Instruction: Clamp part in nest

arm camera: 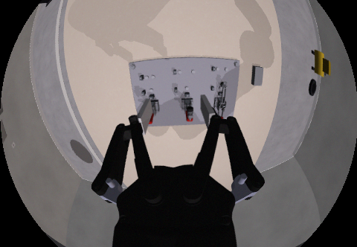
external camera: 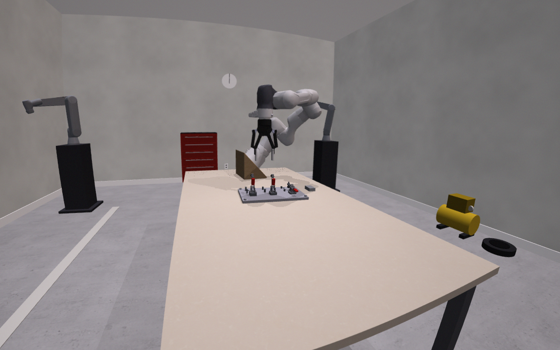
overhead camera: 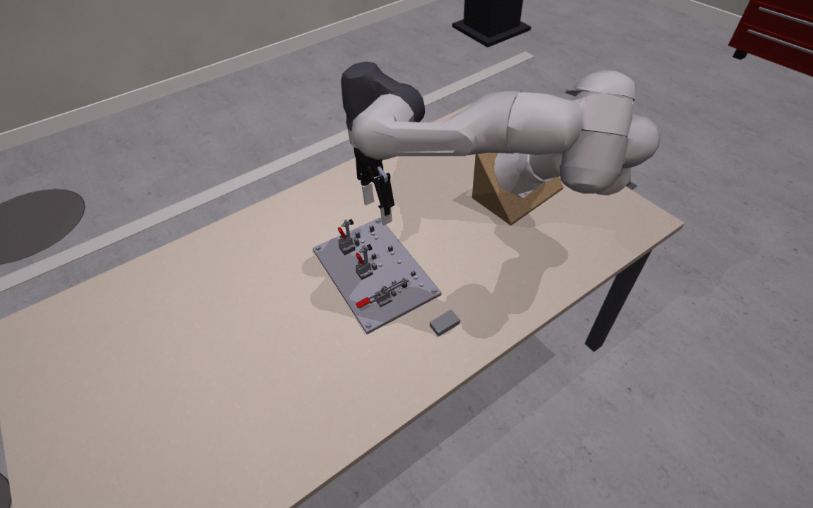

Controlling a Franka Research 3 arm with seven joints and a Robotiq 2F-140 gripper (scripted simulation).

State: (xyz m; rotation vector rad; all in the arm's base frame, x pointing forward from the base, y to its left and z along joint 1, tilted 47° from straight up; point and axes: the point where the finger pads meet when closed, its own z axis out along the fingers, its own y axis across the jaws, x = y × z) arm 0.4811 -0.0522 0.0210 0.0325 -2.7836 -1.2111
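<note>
My hand is 10 mm past the part, 290 mm to the right of it and 200 mm above it. Also, from my hand: grey fixture plate (50 mm ahead, 30 mm to the left, 210 mm below).
</note>
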